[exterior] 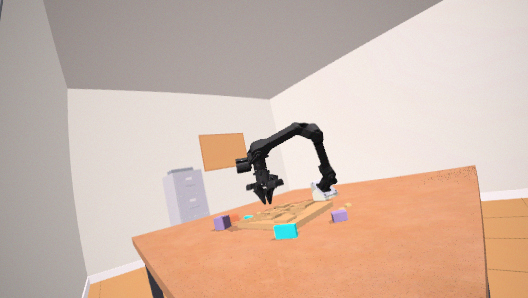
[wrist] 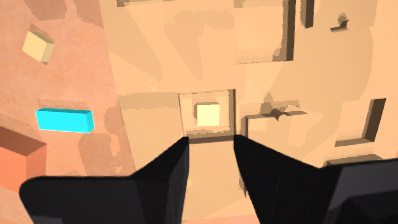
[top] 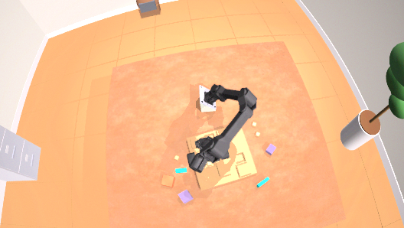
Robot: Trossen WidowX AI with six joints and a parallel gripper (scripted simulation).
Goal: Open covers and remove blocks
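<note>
My gripper tip is 140 mm to the left of the cyan block, 60 mm above it and 40 mm short of it. From my gripper tip the other things lie so: orange block 210 mm to the right, 100 mm ahead, 50 mm below.
</note>
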